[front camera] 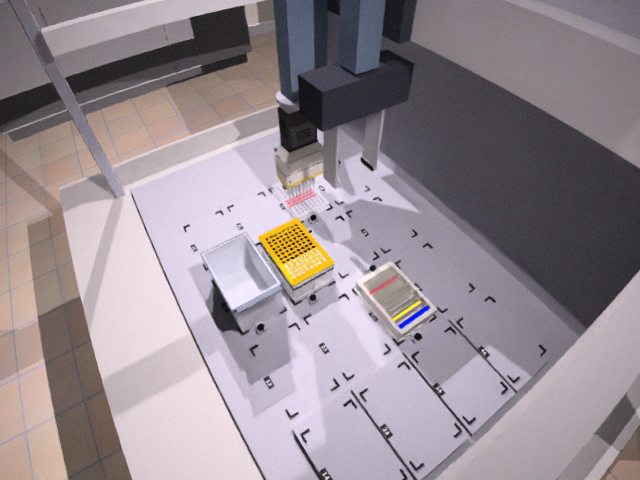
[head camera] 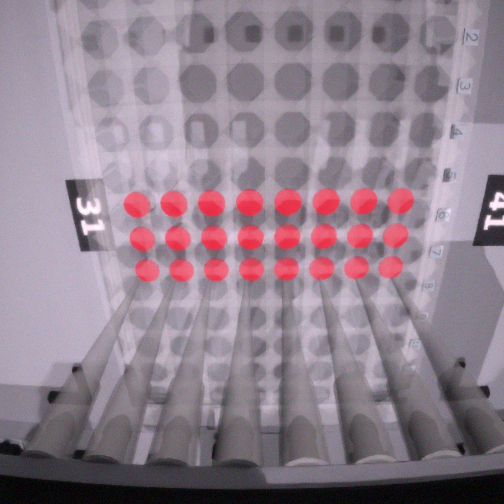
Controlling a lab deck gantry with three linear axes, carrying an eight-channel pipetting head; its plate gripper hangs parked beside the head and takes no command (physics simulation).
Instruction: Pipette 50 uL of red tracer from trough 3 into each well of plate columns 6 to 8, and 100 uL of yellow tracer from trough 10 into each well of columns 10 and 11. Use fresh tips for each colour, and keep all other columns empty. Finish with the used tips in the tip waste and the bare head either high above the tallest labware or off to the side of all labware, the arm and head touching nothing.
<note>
I see a grey back wall (front camera: 547,202).
</note>
